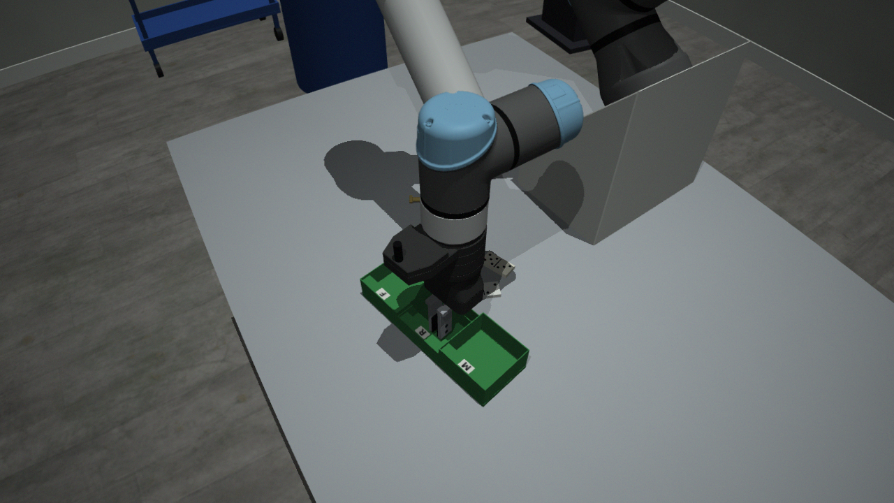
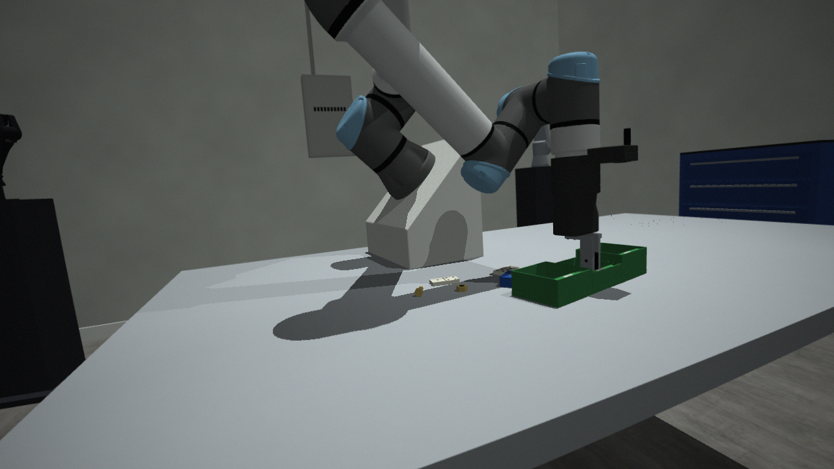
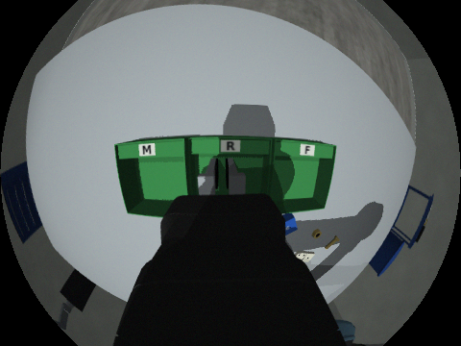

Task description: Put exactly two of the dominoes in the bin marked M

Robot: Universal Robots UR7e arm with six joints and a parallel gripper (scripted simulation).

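Now: hand 10 mm to the left of the green three-part bin and 10 mm above it. The rest, counted from my hand: brass nut (200 mm to the right, 70 mm behind, 30 mm below); then brass bolt (270 mm to the right, 80 mm behind, 30 mm below); then blue battery (100 mm to the right, 70 mm behind, 30 mm below).
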